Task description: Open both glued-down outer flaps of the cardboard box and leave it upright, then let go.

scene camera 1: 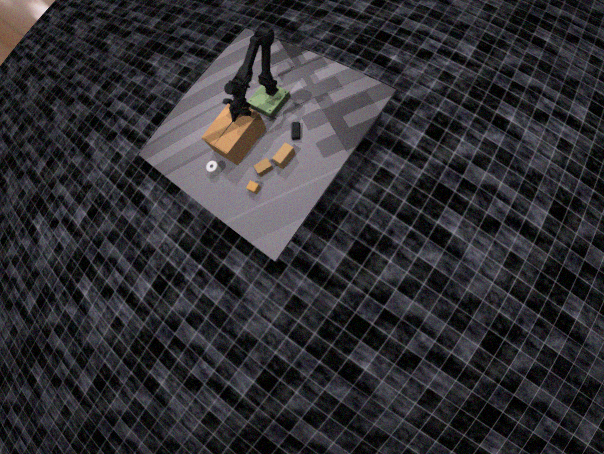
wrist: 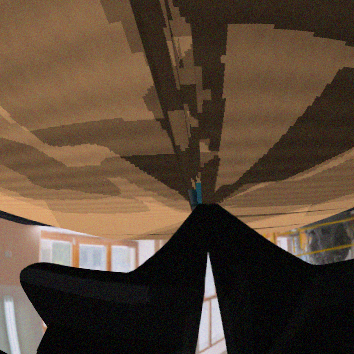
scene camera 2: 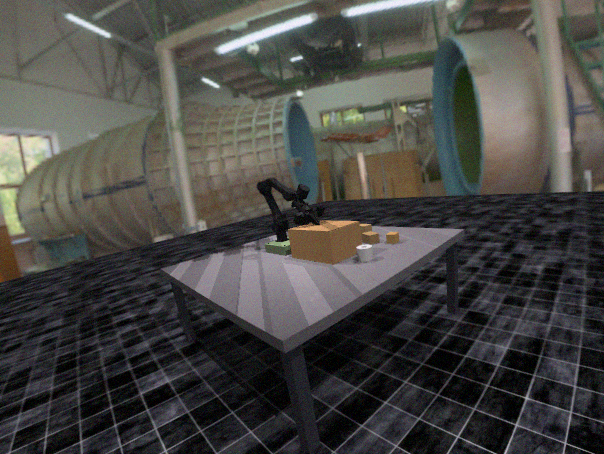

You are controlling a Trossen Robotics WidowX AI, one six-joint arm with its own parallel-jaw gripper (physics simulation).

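Places are measured from the arm's base along level axes (x ahead, y left, z up), in millimetres.
Pixels of known places: gripper, fingertip midpoint: (scene camera 1: pixel 233 121) (wrist: pixel 206 212) (scene camera 2: pixel 318 224); arm's base, origin of the base link: (scene camera 1: pixel 272 91) (scene camera 2: pixel 282 240).
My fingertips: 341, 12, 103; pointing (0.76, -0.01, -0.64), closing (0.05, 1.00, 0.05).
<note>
For each thing: its middle in the pictures, then the offset to it from my fingertips, as dx, dy, dz. "*": a spot on its surface instead. Level surfaces: height alone.
- cardboard box, body centre: (wrist: pixel 191 109) (scene camera 2: pixel 324 240) (scene camera 1: pixel 234 132) +32, -3, -78
- left flap, surface spot: (wrist: pixel 65 90) * -83, -20, +0
- right flap, surface spot: (wrist: pixel 270 100) * -77, +5, -1
- white ring-topped cylinder, body centre: (scene camera 2: pixel 364 253) (scene camera 1: pixel 214 168) +279, +6, -124
- black block, body centre: (scene camera 1: pixel 296 130) -195, +287, -138
- table, its level: dz -155
The cardboard box (scene camera 1: pixel 246 145) (scene camera 2: pixel 325 246) stands upright on the table. Its two outer flaps lie nearly flat over the top, in the wrist view as a left flap (wrist: pixel 65 90) and a right flap (wrist: pixel 270 100), with a narrow dark gap between them. Whether either flap is slightly raised is hard to tell. My gripper (scene camera 1: pixel 234 118) (scene camera 2: pixel 317 223) (wrist: pixel 206 212) is shut and empty, its tips low at the seam near the box's end on the arm-base side. A small blue spot shows just beyond the tips; the exact tip depth is hidden.
The arm's green base plate (scene camera 1: pixel 258 103) (scene camera 2: pixel 276 247) is close beside the box. A white ring-topped cylinder (scene camera 1: pixel 207 167) (scene camera 2: pixel 364 255) stands near the box. Small cardboard blocks (scene camera 1: pixel 283 155) (scene camera 1: pixel 262 166) (scene camera 1: pixel 252 187) and a black block (scene camera 1: pixel 296 131) lie on the table (scene camera 1: pixel 280 220) (scene camera 2: pixel 240 295).
</note>
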